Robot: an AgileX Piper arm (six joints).
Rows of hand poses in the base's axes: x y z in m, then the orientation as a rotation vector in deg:
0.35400, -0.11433, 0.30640, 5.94, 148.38, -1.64
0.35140, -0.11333, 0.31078, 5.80, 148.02, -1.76
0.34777, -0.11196, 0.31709, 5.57, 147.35, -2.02
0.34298, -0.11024, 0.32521, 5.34, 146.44, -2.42
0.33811, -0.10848, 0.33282, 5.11, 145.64, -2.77
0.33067, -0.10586, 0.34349, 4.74, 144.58, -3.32
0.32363, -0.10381, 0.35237, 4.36, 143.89, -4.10
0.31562, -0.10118, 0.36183, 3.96, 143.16, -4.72
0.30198, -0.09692, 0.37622, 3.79, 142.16, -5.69
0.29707, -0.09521, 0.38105, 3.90, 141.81, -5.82
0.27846, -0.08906, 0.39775, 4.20, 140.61, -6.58
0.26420, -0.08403, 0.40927, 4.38, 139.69, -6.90
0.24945, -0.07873, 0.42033, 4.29, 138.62, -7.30
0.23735, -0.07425, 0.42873, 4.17, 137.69, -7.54
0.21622, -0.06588, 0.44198, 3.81, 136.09, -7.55
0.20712, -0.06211, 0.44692, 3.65, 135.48, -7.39
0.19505, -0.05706, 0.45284, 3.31, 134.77, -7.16
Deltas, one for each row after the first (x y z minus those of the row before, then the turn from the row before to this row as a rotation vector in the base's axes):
-0.00260, 0.00100, 0.00438, -0.13, -0.36, 0.07
-0.00363, 0.00137, 0.00631, -0.26, -0.66, 0.10
-0.00479, 0.00172, 0.00812, -0.37, -0.90, 0.07
-0.00487, 0.00176, 0.00761, -0.33, -0.79, 0.08
-0.00744, 0.00262, 0.01067, -0.52, -1.04, 0.13
-0.00704, 0.00205, 0.00888, -0.68, -0.66, 0.09
-0.00801, 0.00263, 0.00946, -0.57, -0.70, 0.14
-0.01364, 0.00426, 0.01439, -0.79, -0.95, -0.11
-0.00491, 0.00171, 0.00483, -0.08, -0.34, -0.11
-0.01861, 0.00615, 0.01670, -0.53, -1.16, -0.40
-0.01426, 0.00503, 0.01152, -0.24, -0.90, -0.20
-0.01475, 0.00530, 0.01106, -0.38, -1.04, -0.03
-0.01210, 0.00448, 0.00840, -0.26, -0.91, 0.04
-0.02113, 0.00837, 0.01325, -0.21, -1.59, 0.29
-0.00910, 0.00377, 0.00494, 0.03, -0.61, 0.17
-0.01207, 0.00505, 0.00592, 0.02, -0.71, 0.33

